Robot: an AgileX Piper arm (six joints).
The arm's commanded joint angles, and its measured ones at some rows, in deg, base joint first. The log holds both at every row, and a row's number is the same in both.
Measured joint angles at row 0:
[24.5, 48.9, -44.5, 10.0, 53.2, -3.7]
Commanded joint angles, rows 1 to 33:
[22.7, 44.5, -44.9, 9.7, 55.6, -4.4]
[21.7, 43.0, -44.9, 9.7, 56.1, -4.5]
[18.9, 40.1, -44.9, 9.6, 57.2, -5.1]
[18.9, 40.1, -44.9, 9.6, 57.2, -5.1]
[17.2, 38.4, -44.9, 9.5, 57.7, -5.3]
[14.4, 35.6, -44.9, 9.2, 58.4, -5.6]
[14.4, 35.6, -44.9, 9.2, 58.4, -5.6]
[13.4, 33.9, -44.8, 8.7, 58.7, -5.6]
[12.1, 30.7, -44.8, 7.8, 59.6, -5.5]
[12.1, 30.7, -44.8, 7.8, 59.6, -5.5]
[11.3, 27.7, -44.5, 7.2, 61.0, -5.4]
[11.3, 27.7, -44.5, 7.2, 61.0, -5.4]
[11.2, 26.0, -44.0, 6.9, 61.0, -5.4]
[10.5, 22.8, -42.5, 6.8, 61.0, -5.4]
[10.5, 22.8, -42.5, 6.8, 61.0, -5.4]
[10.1, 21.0, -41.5, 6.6, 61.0, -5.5]
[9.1, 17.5, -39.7, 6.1, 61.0, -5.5]
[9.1, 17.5, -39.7, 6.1, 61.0, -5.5]
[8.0, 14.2, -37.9, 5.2, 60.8, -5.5]
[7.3, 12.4, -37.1, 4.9, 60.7, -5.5]
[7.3, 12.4, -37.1, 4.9, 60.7, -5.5]
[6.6, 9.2, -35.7, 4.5, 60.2, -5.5]
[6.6, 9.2, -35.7, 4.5, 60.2, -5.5]
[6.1, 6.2, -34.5, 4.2, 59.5, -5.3]
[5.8, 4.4, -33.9, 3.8, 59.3, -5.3]
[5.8, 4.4, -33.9, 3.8, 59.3, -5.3]
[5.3, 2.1, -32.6, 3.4, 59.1, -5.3]
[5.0, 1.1, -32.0, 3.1, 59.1, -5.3]
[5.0, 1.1, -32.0, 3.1, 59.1, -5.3]
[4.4, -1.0, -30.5, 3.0, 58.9, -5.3]
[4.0, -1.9, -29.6, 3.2, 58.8, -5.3]
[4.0, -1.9, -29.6, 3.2, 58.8, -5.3]
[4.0, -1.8, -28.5, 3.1, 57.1, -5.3]
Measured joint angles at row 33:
[4.6, -0.2, -30.1, 3.6, 59.5, -4.8]
